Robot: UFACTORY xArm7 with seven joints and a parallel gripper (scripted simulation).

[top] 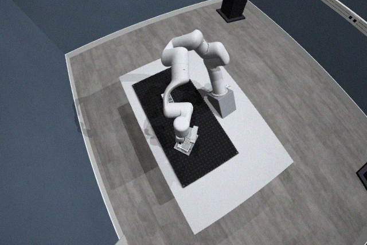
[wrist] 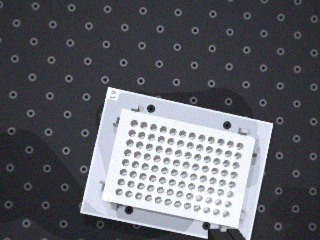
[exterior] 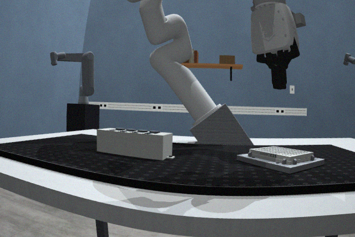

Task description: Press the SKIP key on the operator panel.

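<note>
The operator panel is 40 mm behind my hand, 320 mm to the right of it and 130 mm below it.
</note>
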